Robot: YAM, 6 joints.
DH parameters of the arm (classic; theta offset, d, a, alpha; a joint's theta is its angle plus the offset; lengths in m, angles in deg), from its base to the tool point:
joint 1: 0 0.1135 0.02 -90
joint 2: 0 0 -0.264 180
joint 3: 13.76 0 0.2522 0
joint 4: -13.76 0 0.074 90
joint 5: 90 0 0 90
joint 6: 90 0.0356 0 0
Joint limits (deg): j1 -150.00..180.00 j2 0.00..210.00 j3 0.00..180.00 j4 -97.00..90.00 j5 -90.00..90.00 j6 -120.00..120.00
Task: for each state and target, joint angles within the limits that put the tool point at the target. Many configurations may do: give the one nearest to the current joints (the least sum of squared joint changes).
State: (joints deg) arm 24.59 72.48 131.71 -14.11 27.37 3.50
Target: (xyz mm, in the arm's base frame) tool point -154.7 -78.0 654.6
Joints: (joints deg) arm 21.11 47.60 135.32 -17.59 28.60 3.50
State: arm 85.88 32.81 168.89 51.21 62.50 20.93
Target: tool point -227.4 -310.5 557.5
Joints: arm 49.32 48.49 159.61 43.92 57.22 20.93
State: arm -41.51 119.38 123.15 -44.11 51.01 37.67
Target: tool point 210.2 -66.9 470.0
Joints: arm -10.71 75.93 103.17 -69.01 48.48 37.67
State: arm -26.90 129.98 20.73 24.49 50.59 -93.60
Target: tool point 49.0 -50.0 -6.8
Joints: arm -22.29 128.56 2.83 20.15 51.03 -93.60
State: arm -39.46 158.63 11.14 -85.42 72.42 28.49
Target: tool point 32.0 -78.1 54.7
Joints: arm -43.67 155.51 23.42 -88.16 75.03 28.49
